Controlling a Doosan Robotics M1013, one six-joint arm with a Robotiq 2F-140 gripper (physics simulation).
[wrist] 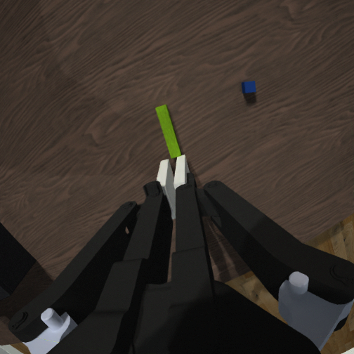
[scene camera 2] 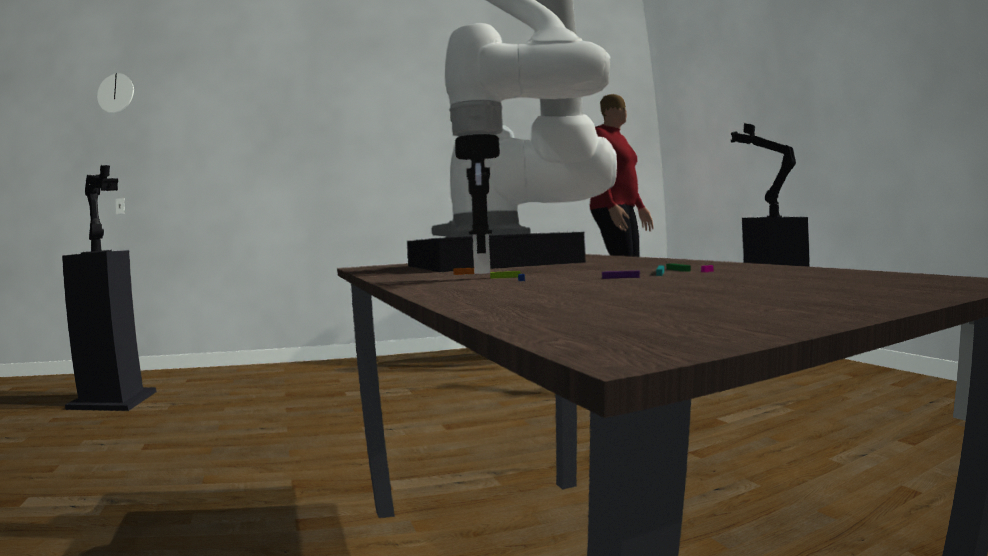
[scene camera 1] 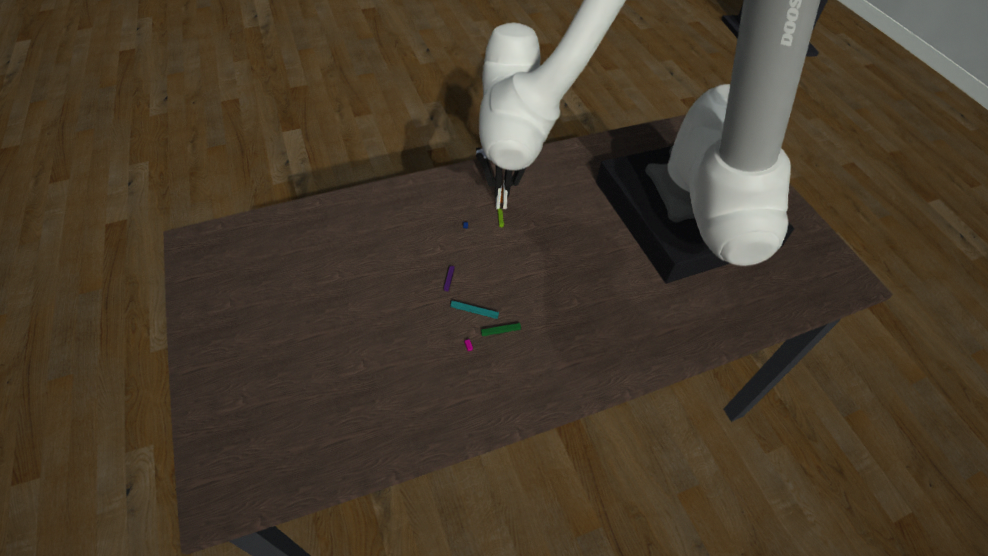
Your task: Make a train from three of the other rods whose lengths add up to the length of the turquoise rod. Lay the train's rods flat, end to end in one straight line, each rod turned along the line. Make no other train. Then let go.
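Observation:
My gripper points down, its white fingertips nearly together on the orange rod, which sticks out to their left in scene camera 2; the fingers hide it in the wrist view. The lime rod lies flat just ahead of the tips, roughly in line with them. The turquoise rod lies between the purple rod and the green rod. The magenta rod is beside the green. The small blue rod lies apart from the lime.
The rods lie on the dark wooden table. The robot's black base block stands toward the right of the table in scene camera 1. The table's back edge runs behind the gripper. A person stands beyond the table.

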